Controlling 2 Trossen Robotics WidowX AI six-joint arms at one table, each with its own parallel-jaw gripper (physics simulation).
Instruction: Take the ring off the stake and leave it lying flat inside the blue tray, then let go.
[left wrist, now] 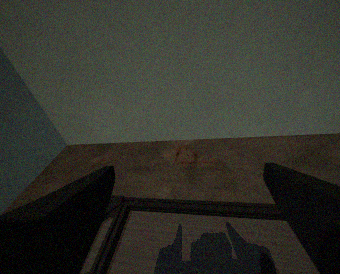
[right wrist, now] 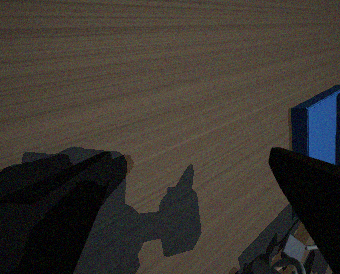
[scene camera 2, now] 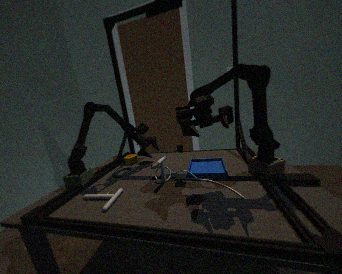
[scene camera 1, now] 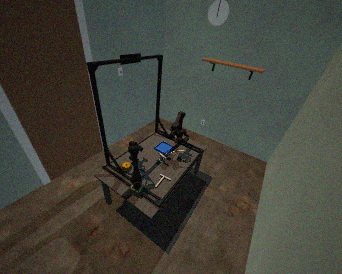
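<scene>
The pale ring stands around the post of the T-topped stake; how it is seated there is too small to tell. The blue tray lies on the table to the right of the stake in scene camera 2, with no ring visible in it. My right gripper is open and empty, above the table behind and left of the stake. My left gripper is open and empty, high above the tray area.
A pale cable curves across the table right of the stake. A white T-shaped piece lies at the front left in scene camera 2. A yellow roll lies at the back left. Dark rails edge the table.
</scene>
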